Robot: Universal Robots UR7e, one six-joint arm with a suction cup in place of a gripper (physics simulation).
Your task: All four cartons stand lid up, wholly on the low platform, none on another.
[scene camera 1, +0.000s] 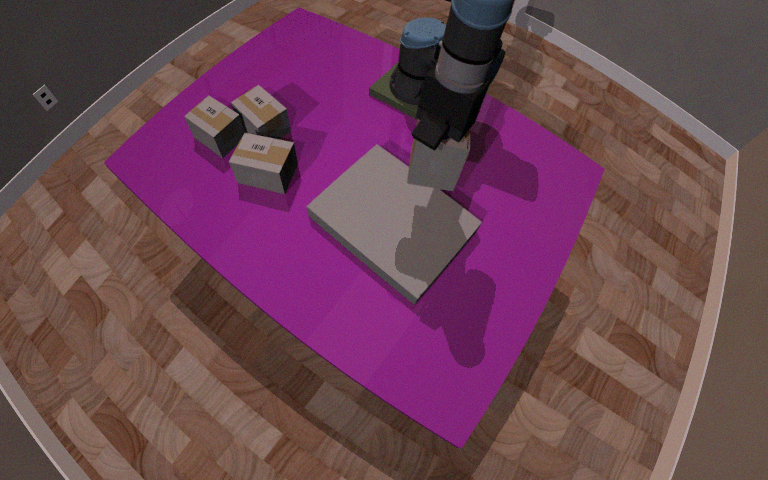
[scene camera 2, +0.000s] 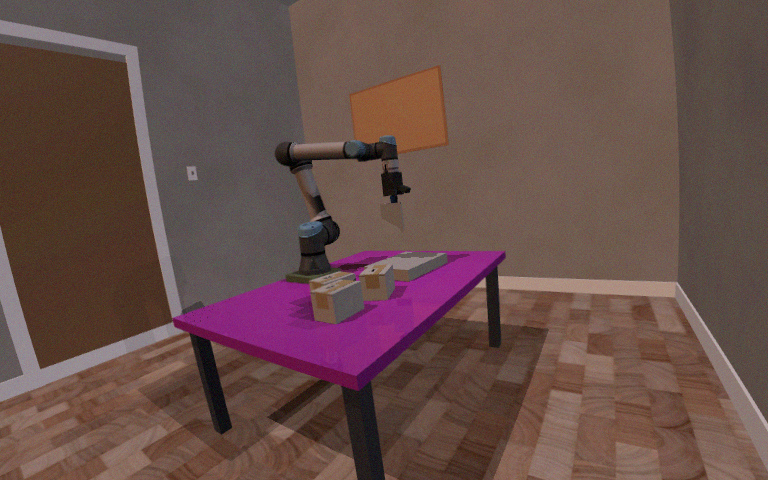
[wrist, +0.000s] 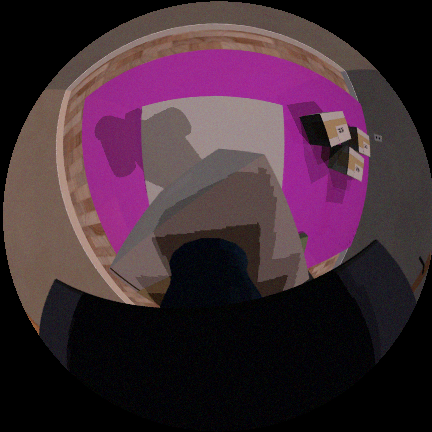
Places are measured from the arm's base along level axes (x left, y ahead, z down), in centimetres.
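Pixels of known places: hand at its tool point: [scene camera 2: 394, 205] [wrist: 206, 248]; arm's base at its link origin: [scene camera 1: 415, 86] [scene camera 2: 315, 271].
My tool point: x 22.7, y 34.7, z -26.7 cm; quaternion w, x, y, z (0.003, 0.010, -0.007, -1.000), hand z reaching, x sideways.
Note:
For each thing: its middle in the pictures, then the offset to it from my tool point. Level surfaces: height alone.
- carton at the middle of its body: [wrist: 211, 223] [scene camera 1: 438, 148] [scene camera 2: 392, 217] dy -1.8, dx -0.4, dz +5.6 cm
- low platform at the middle of its body: [scene camera 1: 394, 218] [wrist: 214, 145] [scene camera 2: 407, 264] dy +5.1, dx -3.4, dz +27.2 cm
- magenta table at its surface level: dz +29.6 cm
My suction cup [scene camera 2: 393, 199] [wrist: 209, 260] holds a carton [scene camera 1: 436, 166] [scene camera 2: 391, 215] [wrist: 215, 200] by a plain grey face, high in the air. Its lid does not face up; a bit of tape shows low at its left in the wrist view. The low platform [scene camera 1: 362, 198] [scene camera 2: 428, 266] [wrist: 240, 125] is below, bearing no carton. Three cartons stand lid up on the table: one [scene camera 1: 263, 161] [scene camera 2: 376, 281] [wrist: 336, 128] nearest the platform, one [scene camera 1: 212, 121] [scene camera 2: 336, 301] [wrist: 363, 142] farthest left in scene camera 1, and one [scene camera 1: 260, 110] [scene camera 2: 334, 278] [wrist: 355, 164] nearer the arm's base.
The magenta table [scene camera 1: 351, 333] [scene camera 2: 271, 339] [wrist: 215, 72] carries everything. The arm's base stands on a green plate [scene camera 1: 385, 93] [scene camera 2: 294, 277] behind the platform. The three standing cartons are close together. Arm shadows fall across the platform and table.

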